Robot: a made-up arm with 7 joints.
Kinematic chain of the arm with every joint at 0, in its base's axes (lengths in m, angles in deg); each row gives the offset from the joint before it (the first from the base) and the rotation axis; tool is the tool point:
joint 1: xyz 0 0 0 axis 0 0.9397 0.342
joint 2: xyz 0 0 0 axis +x
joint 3: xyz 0 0 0 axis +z
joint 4: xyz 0.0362 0 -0.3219 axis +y
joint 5: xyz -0.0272 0 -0.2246 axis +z
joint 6: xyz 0 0 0 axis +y
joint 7: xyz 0 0 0 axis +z
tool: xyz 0 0 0
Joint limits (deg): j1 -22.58..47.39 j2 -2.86..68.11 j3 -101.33..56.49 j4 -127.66..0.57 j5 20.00..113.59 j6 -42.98..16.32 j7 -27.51..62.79
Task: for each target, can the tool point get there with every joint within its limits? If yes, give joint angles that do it. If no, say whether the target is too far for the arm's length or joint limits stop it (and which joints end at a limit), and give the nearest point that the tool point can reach.
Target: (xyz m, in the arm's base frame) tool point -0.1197 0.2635 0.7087
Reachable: no: too far | nearest point 0.1199 0.2580 0.1492 | short by 0.609 m
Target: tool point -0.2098 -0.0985 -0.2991
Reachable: yes | joints 41.46 31.97 -88.55 -108.39 86.01 5.66 53.70
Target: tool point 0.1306 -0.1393 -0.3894
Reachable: yes | joints -1.70 14.39 -62.37 -90.73 101.60 -33.30 20.10
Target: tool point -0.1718 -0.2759 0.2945
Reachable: no: joint limits stop it (at a limit: joint 1, joint 2, joint 3, joint 4) | nearest point -0.1059 -0.2588 -0.1323 | short by 0.432 m
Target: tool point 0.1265 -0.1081 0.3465
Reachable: no: joint limits stop it (at a limit: joint 1, joint 2, joint 4) | nearest point 0.1696 0.2246 0.1285 | short by 0.400 m
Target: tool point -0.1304 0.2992 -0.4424
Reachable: yes | joints 18.99 40.55 -55.28 -17.91 71.31 -12.08 20.22
